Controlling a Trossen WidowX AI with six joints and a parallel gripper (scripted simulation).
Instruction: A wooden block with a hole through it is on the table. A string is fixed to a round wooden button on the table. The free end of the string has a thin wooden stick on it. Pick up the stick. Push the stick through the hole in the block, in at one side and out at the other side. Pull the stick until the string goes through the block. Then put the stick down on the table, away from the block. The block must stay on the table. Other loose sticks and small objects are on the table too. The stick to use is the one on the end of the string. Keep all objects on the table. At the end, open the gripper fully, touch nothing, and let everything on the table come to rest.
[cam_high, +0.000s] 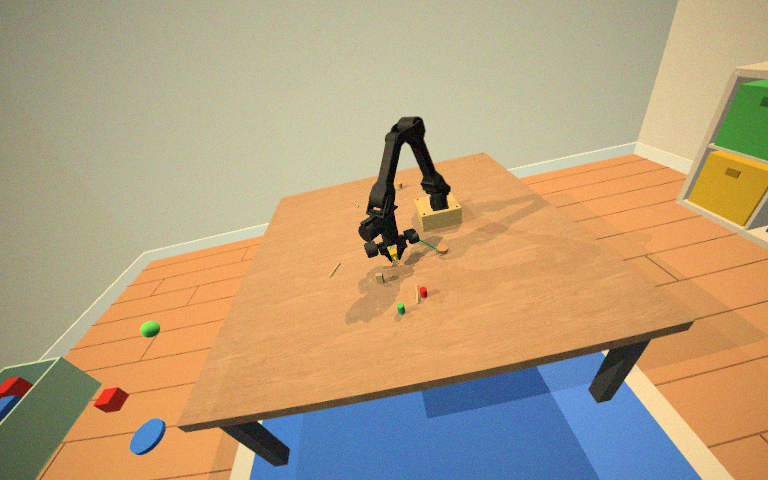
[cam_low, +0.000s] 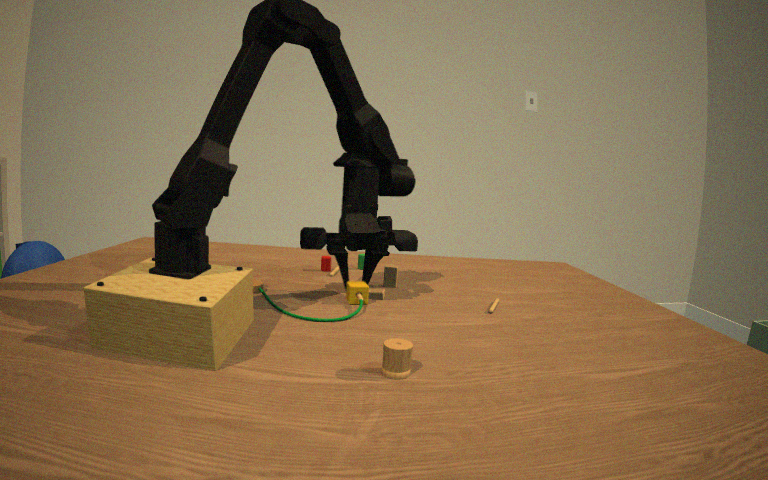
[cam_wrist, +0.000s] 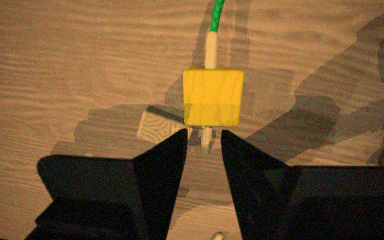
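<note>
Right now the plain block is 30 mm ahead of my gripper tip, 10 mm to the left of it and 10 mm below it. From my gripper tip the other things lie so: yellow block: 30 mm to the right, 10 mm ahead, 10 mm above; thin wooden stick: 40 mm to the right, 10 mm ahead; round wooden button: 180 mm behind, 30 mm to the right.
</note>
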